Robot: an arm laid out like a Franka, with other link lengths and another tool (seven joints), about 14 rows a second.
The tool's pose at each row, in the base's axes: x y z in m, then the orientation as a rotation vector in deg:
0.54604, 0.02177, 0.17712, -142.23, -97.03, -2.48
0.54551, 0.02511, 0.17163, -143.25, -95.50, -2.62
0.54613, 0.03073, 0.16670, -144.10, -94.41, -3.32
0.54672, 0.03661, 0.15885, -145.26, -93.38, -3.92
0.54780, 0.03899, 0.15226, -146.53, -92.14, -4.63
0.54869, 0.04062, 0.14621, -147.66, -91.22, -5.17
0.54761, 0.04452, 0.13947, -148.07, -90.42, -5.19
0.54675, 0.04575, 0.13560, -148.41, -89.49, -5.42
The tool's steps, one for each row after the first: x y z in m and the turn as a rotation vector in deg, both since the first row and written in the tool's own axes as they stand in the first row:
0.00234, -0.00116, 0.00589, -0.11, 0.14, 1.21
0.00727, -0.00213, 0.01146, -0.51, 0.50, 2.09
0.01214, -0.00294, 0.01996, -1.13, 0.63, 3.05
0.01408, -0.00215, 0.02674, -1.80, 0.83, 4.15
0.01530, -0.00133, 0.03289, -2.44, 0.89, 5.03
0.01784, -0.00308, 0.04012, -2.42, 0.97, 5.62
0.01827, -0.00395, 0.04416, -2.38, 1.24, 6.25

